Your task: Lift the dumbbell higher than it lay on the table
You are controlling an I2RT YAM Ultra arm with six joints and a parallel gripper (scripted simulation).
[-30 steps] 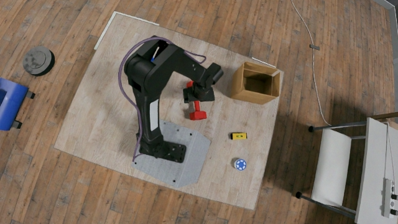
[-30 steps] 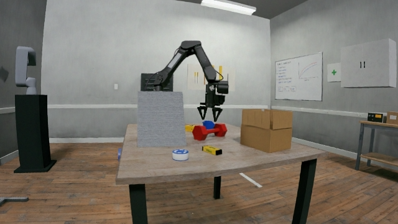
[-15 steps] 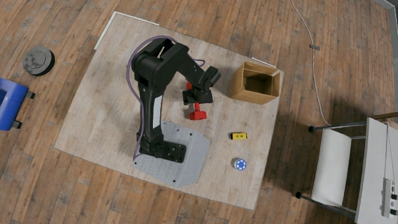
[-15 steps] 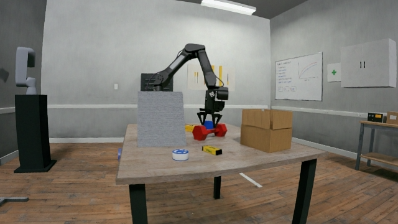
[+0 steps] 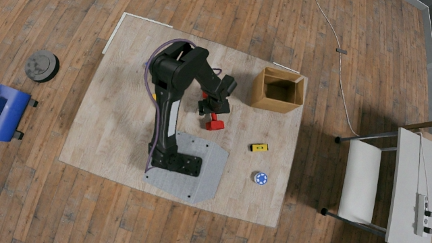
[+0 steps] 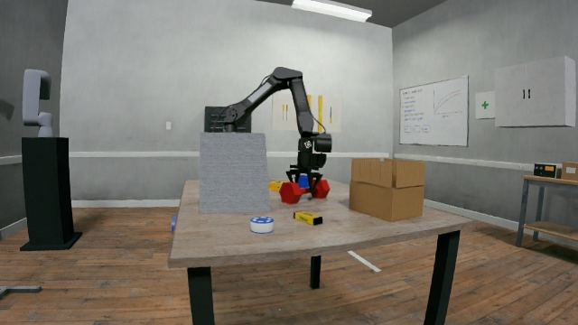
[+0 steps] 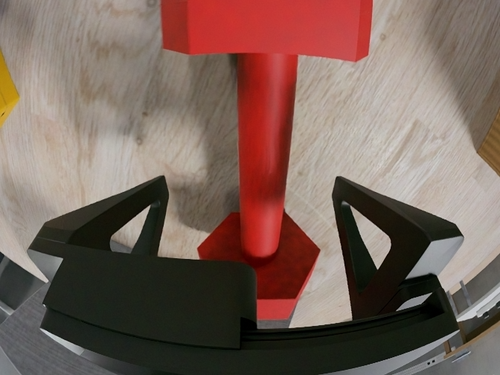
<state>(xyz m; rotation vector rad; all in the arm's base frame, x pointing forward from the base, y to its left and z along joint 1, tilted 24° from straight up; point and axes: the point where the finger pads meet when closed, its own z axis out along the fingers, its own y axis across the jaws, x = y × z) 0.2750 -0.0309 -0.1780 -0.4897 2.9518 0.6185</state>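
Right now my hand is 10 mm short of the red dumbbell and 10 mm above it. Round my hand: blue tray: 160 mm ahead, 320 mm to the left, 20 mm below.
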